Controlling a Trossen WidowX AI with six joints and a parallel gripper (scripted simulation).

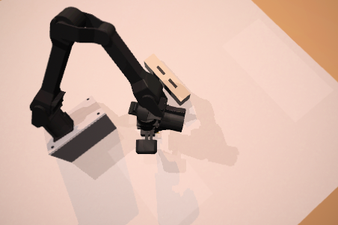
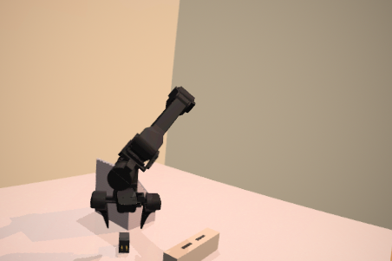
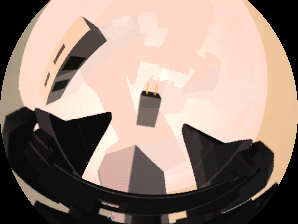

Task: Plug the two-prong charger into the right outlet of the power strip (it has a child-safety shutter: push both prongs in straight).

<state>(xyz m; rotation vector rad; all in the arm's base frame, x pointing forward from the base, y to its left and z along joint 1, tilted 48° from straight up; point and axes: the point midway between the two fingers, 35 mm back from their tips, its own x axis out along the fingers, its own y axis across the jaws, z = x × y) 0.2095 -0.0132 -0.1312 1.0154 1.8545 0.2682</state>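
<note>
Right now the dark two-prong charger is 5 cm below my gripper tip, 1 cm to the right of it and 1 cm ahead of it.
</note>
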